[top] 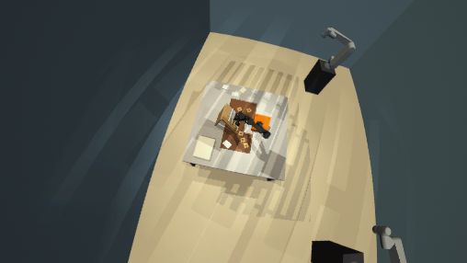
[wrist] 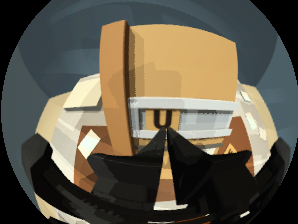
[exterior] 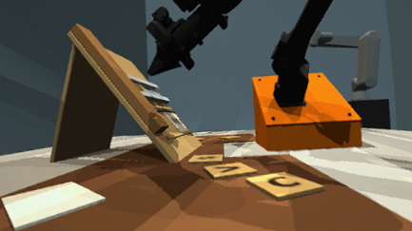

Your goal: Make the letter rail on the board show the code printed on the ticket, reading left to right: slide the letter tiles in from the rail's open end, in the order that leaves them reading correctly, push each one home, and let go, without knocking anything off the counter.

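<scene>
Right now the u tile is 30 mm ahead of my gripper tip and 30 mm below it. Round my gripper tip: tan tile marked v 170 mm behind, 180 mm to the left, 190 mm below; brown mat 140 mm behind, 40 mm to the right, 190 mm below; e tile 70 mm behind, 270 mm to the right, 190 mm below.
</scene>
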